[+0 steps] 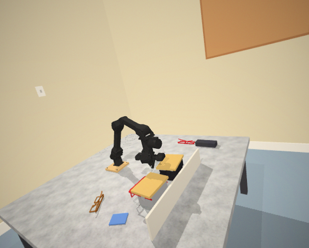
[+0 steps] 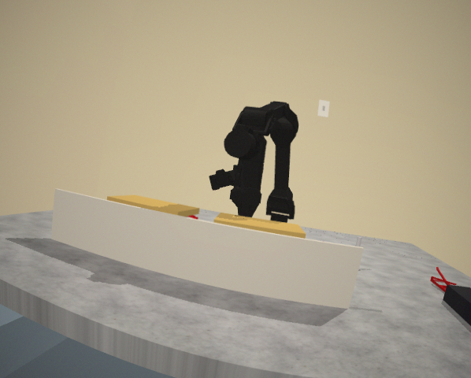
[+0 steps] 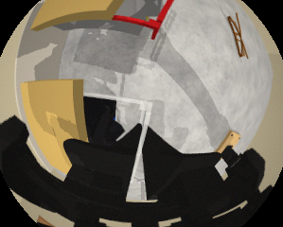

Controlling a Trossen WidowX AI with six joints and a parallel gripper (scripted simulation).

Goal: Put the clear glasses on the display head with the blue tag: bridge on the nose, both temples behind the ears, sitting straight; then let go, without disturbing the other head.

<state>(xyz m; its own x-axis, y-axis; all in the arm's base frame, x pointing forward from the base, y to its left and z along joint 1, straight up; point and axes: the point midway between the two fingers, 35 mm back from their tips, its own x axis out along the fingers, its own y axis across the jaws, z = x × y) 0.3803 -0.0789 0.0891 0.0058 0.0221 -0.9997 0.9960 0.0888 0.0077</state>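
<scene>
Now: the black head 8 cm ahead of my gripper tip, 4 cm to the left of it and 1 cm below it. The rest, counted from my gripper tip: long white board 21 cm ahead, 7 cm to the right, 1 cm below; flat blue tag 1 cm behind, 34 cm to the right, 7 cm below; pale head 7 cm ahead, 18 cm to the right, 1 cm below.
</scene>
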